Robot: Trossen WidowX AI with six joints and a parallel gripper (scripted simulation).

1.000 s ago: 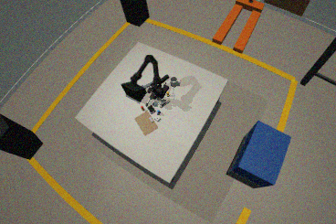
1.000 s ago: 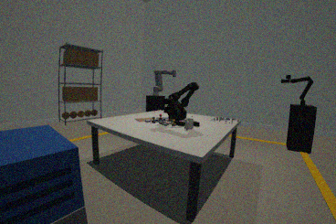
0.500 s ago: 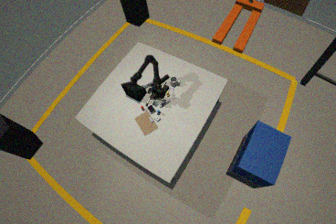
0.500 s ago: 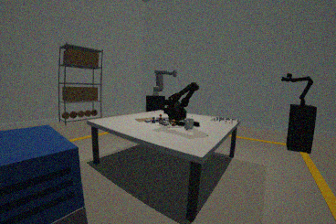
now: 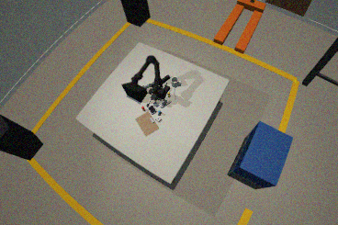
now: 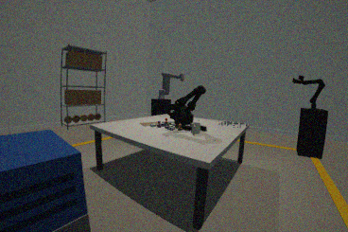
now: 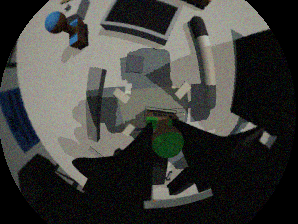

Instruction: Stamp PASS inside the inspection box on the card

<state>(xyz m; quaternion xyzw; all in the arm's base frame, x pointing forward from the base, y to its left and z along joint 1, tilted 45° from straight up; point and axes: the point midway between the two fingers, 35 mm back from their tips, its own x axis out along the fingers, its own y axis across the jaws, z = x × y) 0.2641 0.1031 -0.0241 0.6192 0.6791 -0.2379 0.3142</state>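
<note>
The green stamp is right at my gripper tip. From my gripper tip the other things lie so: blue stamp: 14 cm to the right, 11 cm ahead, 1 cm below; then light cylinder: 10 cm to the right, 6 cm behind, 2 cm below; then dark ink pad: 14 cm to the right, 2 cm below, 2 cm ahead.
</note>
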